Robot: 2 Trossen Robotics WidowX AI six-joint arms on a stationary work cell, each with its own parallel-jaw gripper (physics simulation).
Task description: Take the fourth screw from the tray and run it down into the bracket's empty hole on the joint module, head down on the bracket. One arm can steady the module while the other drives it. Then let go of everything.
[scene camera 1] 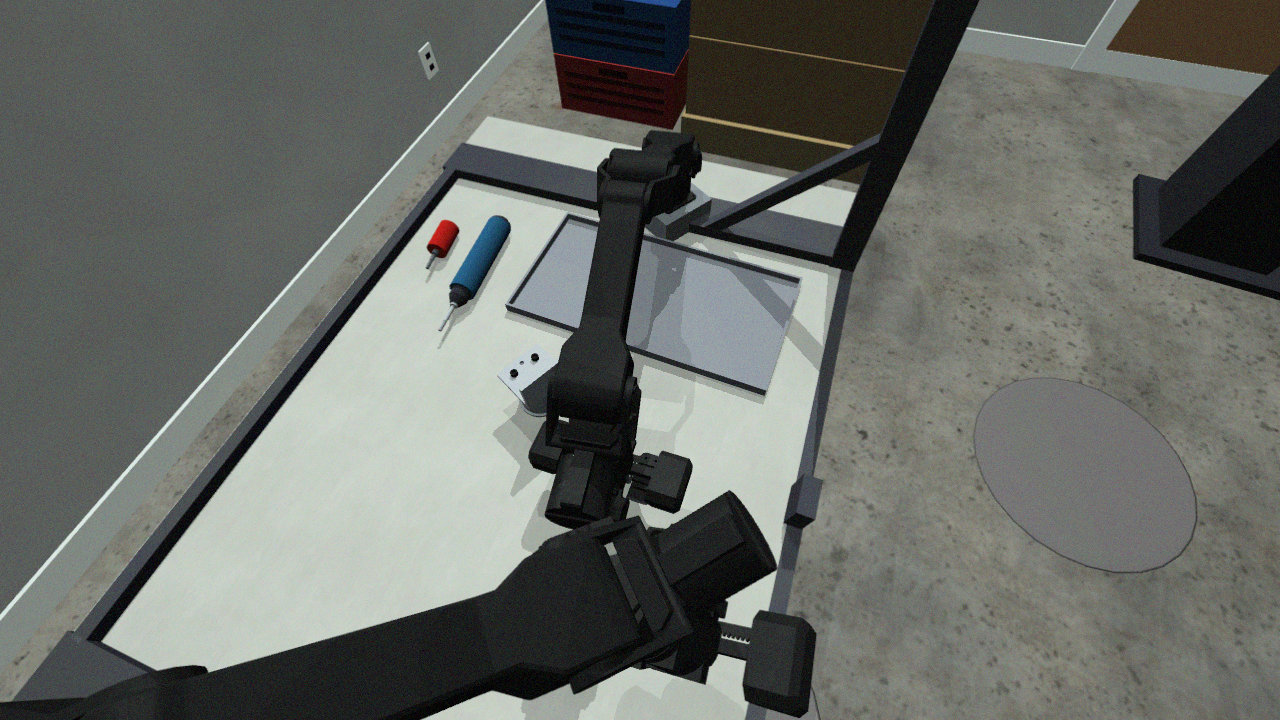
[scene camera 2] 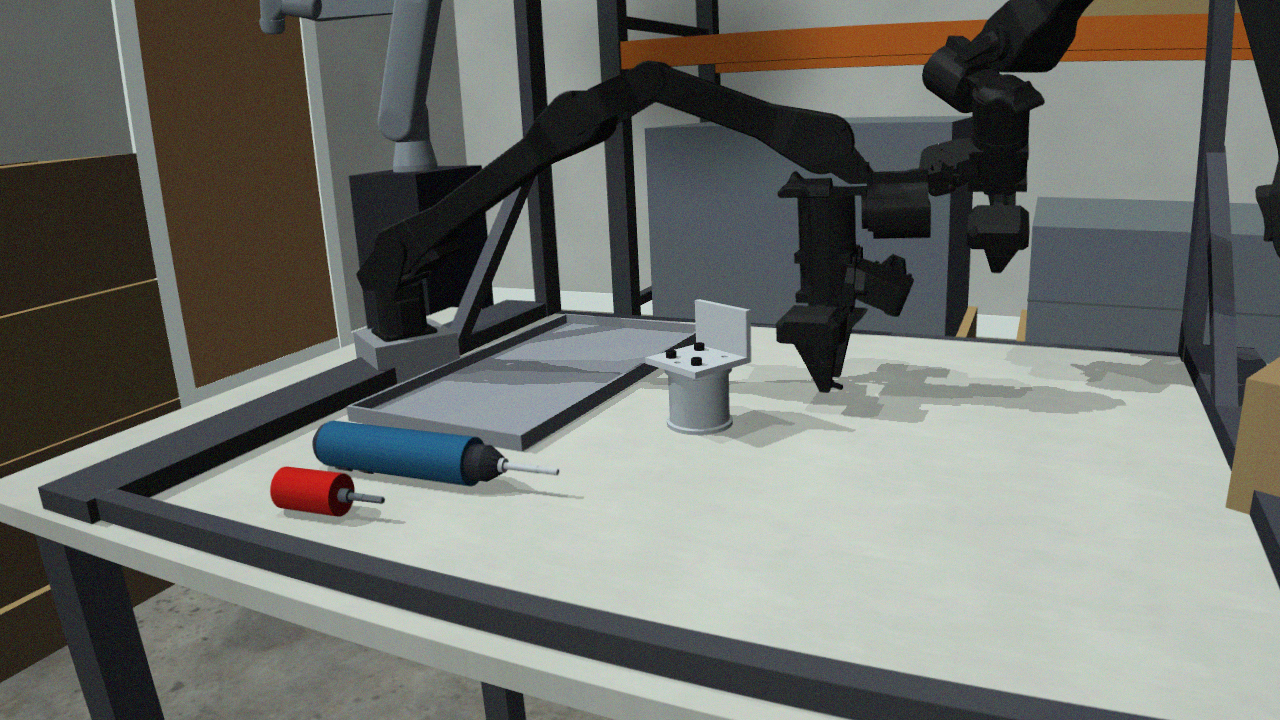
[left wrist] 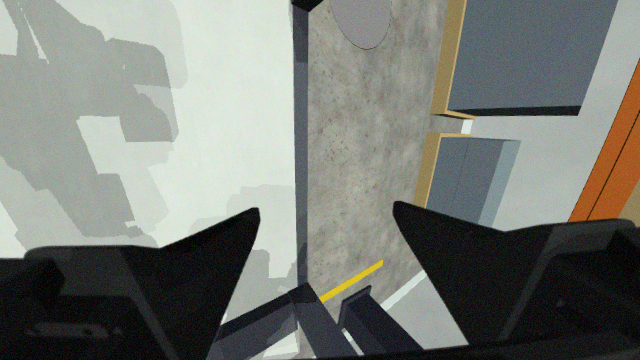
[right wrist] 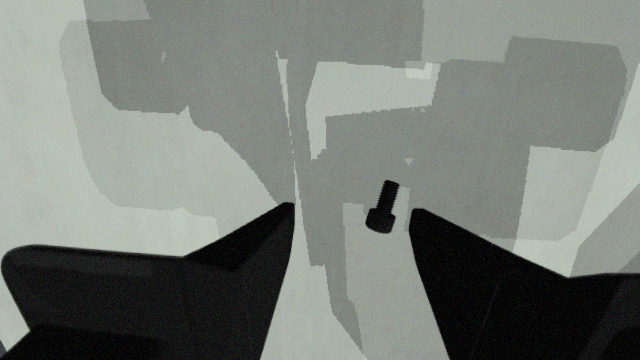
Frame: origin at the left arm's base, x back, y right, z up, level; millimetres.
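Where they show: left gripper, between the fingertips: (scene camera 1: 735,663) (left wrist: 326,210); right gripper, between the fingertips: (scene camera 2: 830,384) (right wrist: 352,216); right arm's base, origin of its link: (scene camera 2: 404,332).
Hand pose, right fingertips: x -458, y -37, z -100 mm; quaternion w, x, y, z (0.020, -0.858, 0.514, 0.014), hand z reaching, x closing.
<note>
After its pixels a point has its place.
The joint module (scene camera 2: 699,402) (scene camera 1: 538,394) stands upright. Its bracket (scene camera 2: 742,335) @(x -439, y -182, z -15 mm) (scene camera 1: 510,383) @(x -437, y -221, z -35 mm) carries three black screws; the empty hole (scene camera 2: 725,356) @(x -453, y -191, z -36 mm) is at the plate's right in scene camera 2. The fourth screw (right wrist: 382,207) @(x -447, y -42, z -94 mm) (scene camera 2: 837,385) @(x -442, y -44, z -96 mm) is loose and tilted between my right gripper's (right wrist: 352,216) (scene camera 2: 825,388) parted fingers, nearer the right-hand fingertip, with gaps at both sides. Whether it touches the table is unclear. That gripper is open, low over the table right of the module in scene camera 2. My left gripper (left wrist: 326,210) @(x -408, y 195, z 26 mm) (scene camera 2: 998,266) @(x -408, y 195, z 26 mm) is open and empty, higher and farther back.
The grey tray (scene camera 1: 733,313) @(x -775, y -123, z -97 mm) (scene camera 2: 447,425) @(x -598, y -412, z -87 mm) lies behind the module in scene camera 1, partly hidden by the right arm. A blue driver (scene camera 1: 483,255) @(x -548, y -465, z -64 mm) (scene camera 2: 393,450) @(x -532, y -491, z -71 mm) and a red tool (scene camera 1: 443,238) @(x -522, y -550, z -70 mm) (scene camera 2: 308,490) @(x -509, y -571, z -76 mm) lie beside it. A dark frame (scene camera 2: 501,604) @(x -275, y -527, z -81 mm) edges the table.
</note>
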